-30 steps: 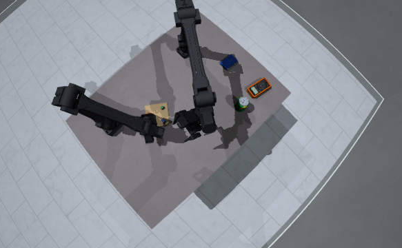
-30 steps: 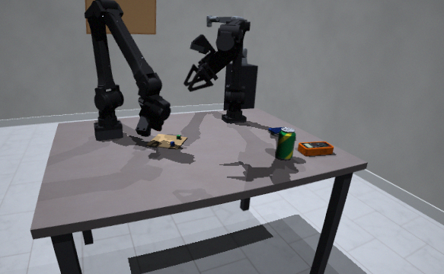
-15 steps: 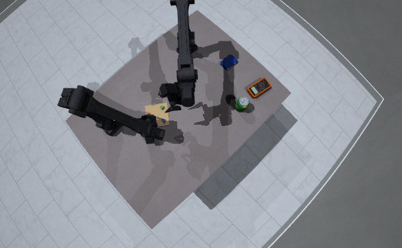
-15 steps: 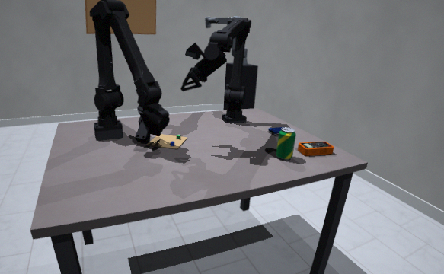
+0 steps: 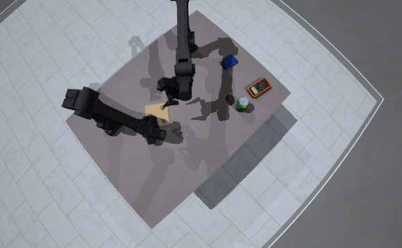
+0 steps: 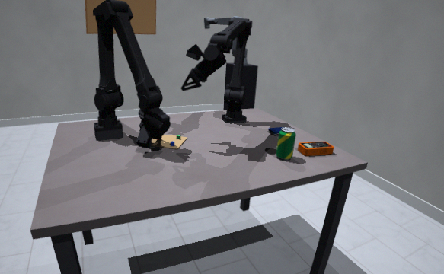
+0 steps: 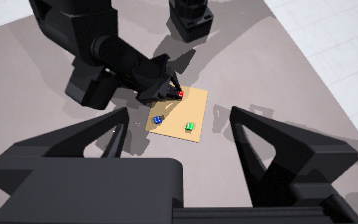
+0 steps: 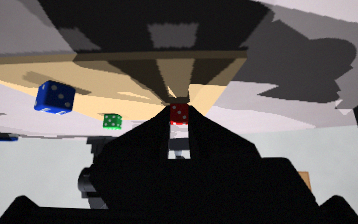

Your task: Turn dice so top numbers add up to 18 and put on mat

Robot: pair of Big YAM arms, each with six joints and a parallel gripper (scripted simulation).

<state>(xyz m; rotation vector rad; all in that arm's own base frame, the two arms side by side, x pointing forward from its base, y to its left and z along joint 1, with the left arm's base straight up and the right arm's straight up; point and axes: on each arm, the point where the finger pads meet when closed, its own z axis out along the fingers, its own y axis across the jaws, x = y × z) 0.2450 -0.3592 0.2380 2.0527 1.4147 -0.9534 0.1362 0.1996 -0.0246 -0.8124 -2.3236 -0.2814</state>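
Right now the red die is right at my right hand. The rest, counted from my right hand: green die (10 mm ahead, 90 mm to the left, 10 mm below); tan mat (20 mm ahead, 30 mm to the left, 20 mm below); blue die (80 mm ahead, 40 mm to the left, 10 mm below).
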